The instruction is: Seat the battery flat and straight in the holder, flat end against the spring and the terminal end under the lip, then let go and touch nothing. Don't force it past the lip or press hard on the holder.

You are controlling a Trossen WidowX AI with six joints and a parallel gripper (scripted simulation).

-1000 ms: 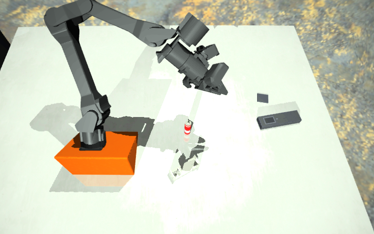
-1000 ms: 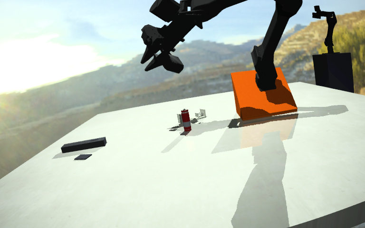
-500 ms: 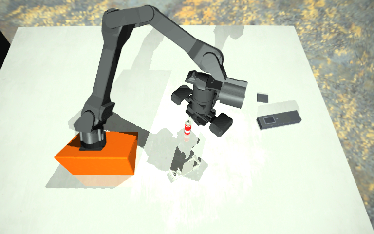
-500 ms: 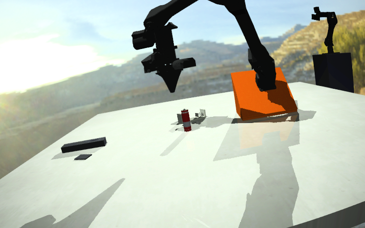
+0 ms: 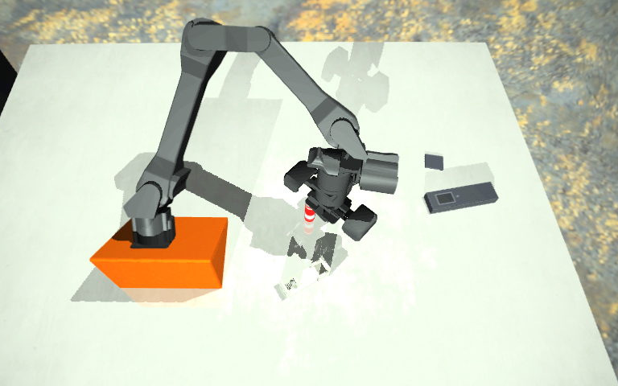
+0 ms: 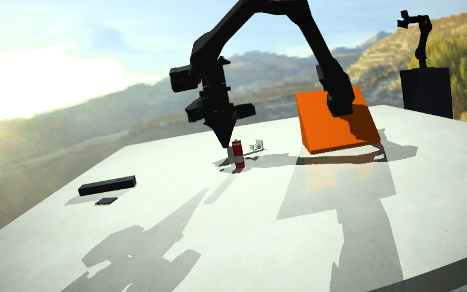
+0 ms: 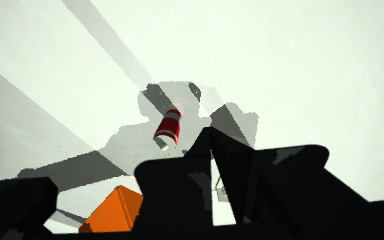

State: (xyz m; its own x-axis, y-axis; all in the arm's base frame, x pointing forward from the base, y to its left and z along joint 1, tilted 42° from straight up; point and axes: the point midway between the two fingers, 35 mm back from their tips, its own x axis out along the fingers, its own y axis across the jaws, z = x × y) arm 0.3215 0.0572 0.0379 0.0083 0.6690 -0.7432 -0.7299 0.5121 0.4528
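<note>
My gripper tip is 3 cm past the battery, 3 cm to the right of it and 1 cm above it. The rest, counted from my gripper tip: dark remote-like bar 31 cm ahead, 7 cm to the left, 3 cm below; then dark square 27 cm ahead, 17 cm to the left, 4 cm below.
</note>
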